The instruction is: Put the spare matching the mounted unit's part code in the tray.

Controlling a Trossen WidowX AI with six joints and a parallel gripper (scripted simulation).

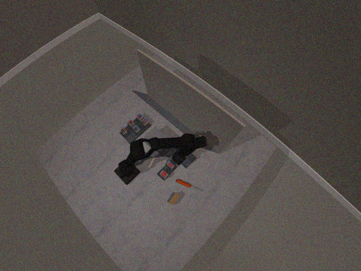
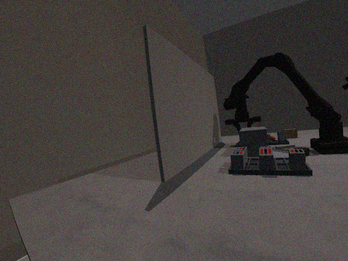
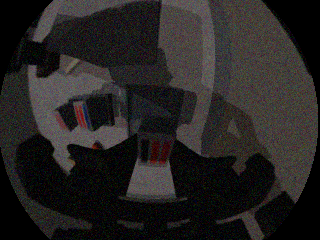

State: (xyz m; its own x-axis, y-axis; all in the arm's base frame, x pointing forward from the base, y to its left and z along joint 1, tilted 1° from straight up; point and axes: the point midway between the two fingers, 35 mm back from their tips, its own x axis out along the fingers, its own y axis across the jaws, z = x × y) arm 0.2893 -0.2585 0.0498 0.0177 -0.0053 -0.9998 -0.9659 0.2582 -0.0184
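My gripper tip is 40 mm above the dark square tray. The rest, counted from my gripper tip: tan card: 270 mm behind, 80 mm to the right, 20 mm below; then tall thin panel: 210 mm ahead, 150 mm to the left, 180 mm above; then grey box: 20 mm behind, 200 mm to the left, 10 mm above.
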